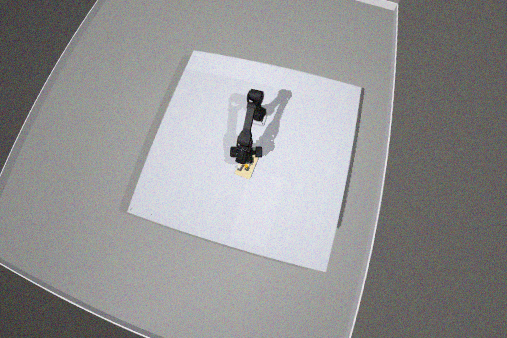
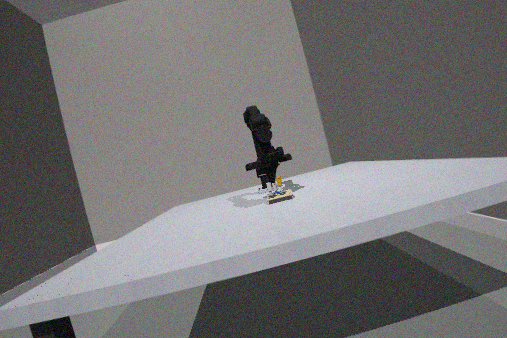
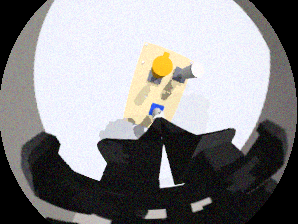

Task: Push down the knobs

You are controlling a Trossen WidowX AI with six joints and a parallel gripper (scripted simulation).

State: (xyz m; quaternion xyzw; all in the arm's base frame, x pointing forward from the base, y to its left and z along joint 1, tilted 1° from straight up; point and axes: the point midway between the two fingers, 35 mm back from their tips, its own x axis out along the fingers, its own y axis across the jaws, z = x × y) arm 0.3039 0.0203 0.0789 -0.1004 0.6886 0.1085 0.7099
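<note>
My gripper tip is now 20 mm above the blue knob. The rest, counted from my gripper tip: orange knob: 60 mm ahead, 20 mm to the left, 10 mm above.
</note>
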